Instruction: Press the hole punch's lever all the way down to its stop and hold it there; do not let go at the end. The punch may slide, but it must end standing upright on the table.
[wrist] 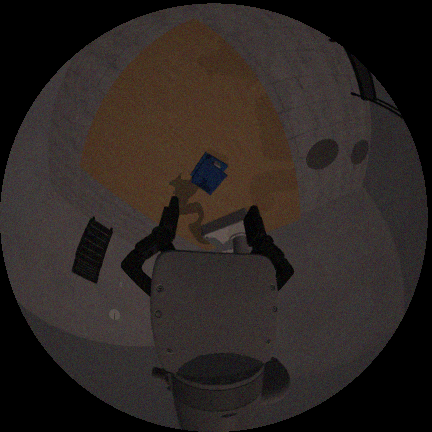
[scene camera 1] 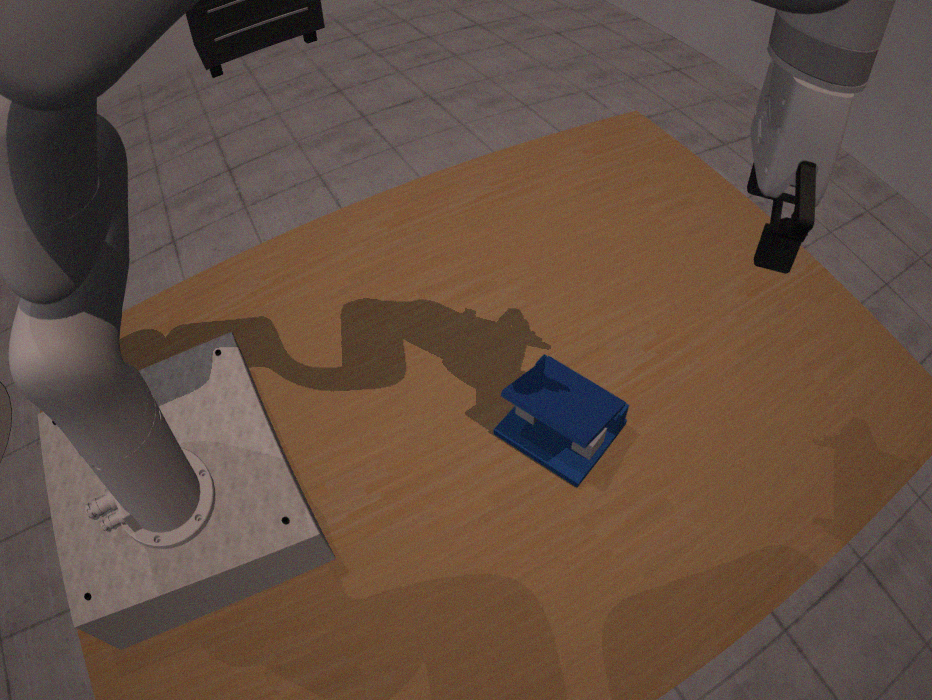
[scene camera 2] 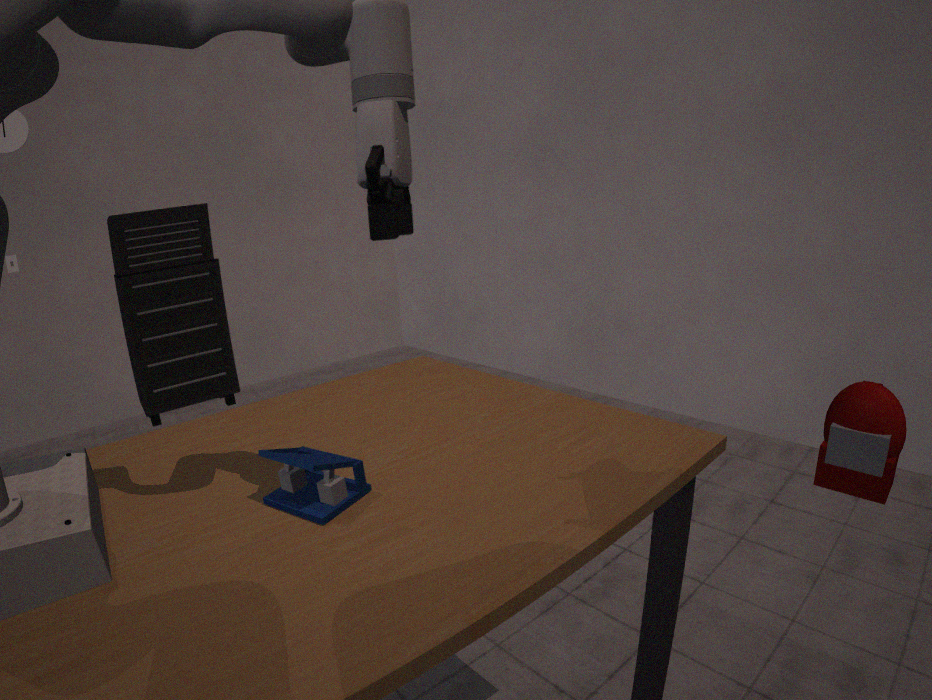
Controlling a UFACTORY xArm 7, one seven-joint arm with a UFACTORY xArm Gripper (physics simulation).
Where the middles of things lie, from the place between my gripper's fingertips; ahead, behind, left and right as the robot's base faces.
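From the blue lever plate (scene camera 1: pixel 569 403), my hand is 11 cm to the right of it and 10 cm past it, and it's 29 cm above it. Then there's the blue hole punch (scene camera 1: pixel 565 458), which is 11 cm to the left of my hand, 10 cm behind it and 31 cm below it.
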